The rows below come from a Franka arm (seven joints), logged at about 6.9 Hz.
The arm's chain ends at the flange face. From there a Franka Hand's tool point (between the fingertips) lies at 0.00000 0.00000 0.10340 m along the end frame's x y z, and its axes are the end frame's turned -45 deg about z.
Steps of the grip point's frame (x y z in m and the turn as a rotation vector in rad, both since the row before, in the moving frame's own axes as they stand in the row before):
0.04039 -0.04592 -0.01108 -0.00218 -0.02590 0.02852
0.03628 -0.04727 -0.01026 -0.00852 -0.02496 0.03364
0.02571 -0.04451 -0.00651 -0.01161 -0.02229 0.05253
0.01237 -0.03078 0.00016 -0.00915 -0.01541 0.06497
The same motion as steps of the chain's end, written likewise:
-0.00215 -0.06306 -0.01105 -0.01986 -0.01677 0.02852
-0.00653 -0.06151 -0.01022 -0.02367 -0.01162 0.03364
-0.01245 -0.05211 -0.00648 -0.02397 -0.00755 0.05253
-0.01250 -0.03229 0.00018 -0.01737 -0.00443 0.06497

